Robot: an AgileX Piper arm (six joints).
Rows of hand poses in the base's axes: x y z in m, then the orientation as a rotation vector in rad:
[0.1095 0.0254 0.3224 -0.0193 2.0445 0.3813]
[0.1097 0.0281 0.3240 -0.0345 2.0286 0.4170]
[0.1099 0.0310 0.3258 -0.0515 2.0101 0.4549]
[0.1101 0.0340 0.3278 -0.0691 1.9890 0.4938]
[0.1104 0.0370 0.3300 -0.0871 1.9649 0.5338]
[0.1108 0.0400 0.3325 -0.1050 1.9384 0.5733]
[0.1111 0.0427 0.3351 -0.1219 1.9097 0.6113]
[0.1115 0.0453 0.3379 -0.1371 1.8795 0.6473]
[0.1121 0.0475 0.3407 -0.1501 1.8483 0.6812]
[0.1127 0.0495 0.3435 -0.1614 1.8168 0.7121]
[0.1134 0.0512 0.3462 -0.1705 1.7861 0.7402]
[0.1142 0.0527 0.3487 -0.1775 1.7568 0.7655]
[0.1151 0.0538 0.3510 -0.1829 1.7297 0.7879]
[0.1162 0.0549 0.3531 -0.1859 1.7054 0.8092]
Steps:
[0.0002 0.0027 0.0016 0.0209 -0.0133 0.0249]
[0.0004 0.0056 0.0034 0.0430 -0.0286 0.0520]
[0.0006 0.0086 0.0054 0.0660 -0.0459 0.0800]
[0.0009 0.0116 0.0076 0.0902 -0.0654 0.1088]
[0.0013 0.0146 0.0101 0.1146 -0.0867 0.1374]
[0.0016 0.0173 0.0127 0.1388 -0.1098 0.1647]
[0.0020 0.0199 0.0155 0.1627 -0.1339 0.1902]
[0.0026 0.0221 0.0183 0.1865 -0.1587 0.2134]
[0.0032 0.0241 0.0211 0.2090 -0.1838 0.2342]
[0.0039 0.0258 0.0238 0.2306 -0.2082 0.2524]
[0.0047 0.0273 0.0263 0.2510 -0.2313 0.2681]
[0.0056 0.0284 0.0286 0.2697 -0.2526 0.2815]
[0.0067 0.0295 0.0307 0.2883 -0.2711 0.2929]

